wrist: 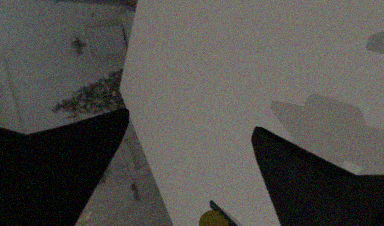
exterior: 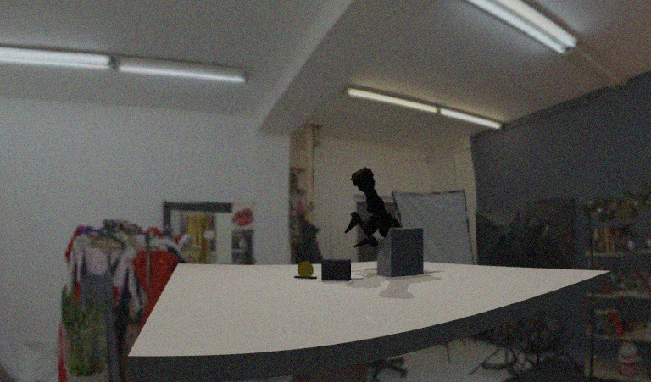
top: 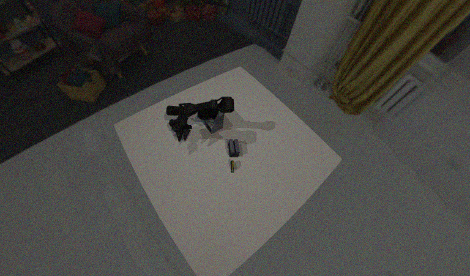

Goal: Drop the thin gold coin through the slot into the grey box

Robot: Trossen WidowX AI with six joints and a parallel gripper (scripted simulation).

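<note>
Right now my gripper tip is 310 mm short of the thin gold coin, 160 mm to the right of it and 110 mm above it.
</note>
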